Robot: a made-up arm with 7 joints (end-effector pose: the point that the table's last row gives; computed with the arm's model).
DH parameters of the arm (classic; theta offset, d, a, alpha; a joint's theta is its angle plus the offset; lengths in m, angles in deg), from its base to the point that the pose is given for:
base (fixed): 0 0 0 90
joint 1: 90 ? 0 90
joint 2: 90 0 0 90
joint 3: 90 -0.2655 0 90
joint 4: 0 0 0 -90
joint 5: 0 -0.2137 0 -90
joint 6: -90 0 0 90
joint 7: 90 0 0 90
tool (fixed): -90 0 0 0
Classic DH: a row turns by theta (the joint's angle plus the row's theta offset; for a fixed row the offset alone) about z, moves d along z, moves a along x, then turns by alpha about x.
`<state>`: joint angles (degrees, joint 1 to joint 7).
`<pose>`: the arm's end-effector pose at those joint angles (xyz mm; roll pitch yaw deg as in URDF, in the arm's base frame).
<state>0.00 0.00 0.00 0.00 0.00 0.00 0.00</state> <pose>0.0 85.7 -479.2 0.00 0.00 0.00</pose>
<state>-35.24 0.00 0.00 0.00 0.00 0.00 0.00</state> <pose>-276.5 85.7 -391.4 0.00 35.24 0.00</pose>
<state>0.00 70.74 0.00 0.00 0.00 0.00 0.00</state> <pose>0.0 538.1 -158.1 70.74 0.00 0.00</pose>
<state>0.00 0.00 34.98 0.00 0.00 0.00 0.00</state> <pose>0.0 85.7 -479.2 0.00 0.00 34.98</pose>
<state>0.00 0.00 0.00 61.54 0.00 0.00 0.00</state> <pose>187.9 85.7 -367.3 0.00 -61.54 0.00</pose>
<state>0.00 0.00 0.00 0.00 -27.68 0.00 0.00</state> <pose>0.0 85.7 -479.2 0.00 0.00 -27.68</pose>
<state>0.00 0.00 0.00 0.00 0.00 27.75 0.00</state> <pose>0.0 85.7 -479.2 0.00 27.75 0.00</pose>
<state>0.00 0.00 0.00 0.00 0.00 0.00 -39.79</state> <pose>0.0 85.7 -479.2 39.79 0.00 0.00</pose>
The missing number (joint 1, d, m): -0.0857
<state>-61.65 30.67 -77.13 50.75 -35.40 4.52 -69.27</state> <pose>-358.2 151.3 -235.2 24.28 -26.90 -94.98</pose>
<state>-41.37 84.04 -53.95 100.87 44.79 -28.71 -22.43</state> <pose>-34.3 292.1 -225.8 4.53 -34.50 -31.51</pose>
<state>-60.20 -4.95 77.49 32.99 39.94 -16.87 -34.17</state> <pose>-380.5 160.5 -246.9 94.06 -46.71 67.39</pose>
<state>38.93 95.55 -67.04 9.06 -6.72 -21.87 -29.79</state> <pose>0.6 563.0 20.1 105.21 32.18 -30.59</pose>
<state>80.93 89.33 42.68 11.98 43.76 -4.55 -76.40</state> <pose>-19.1 560.6 36.1 -24.57 -11.05 -167.31</pose>
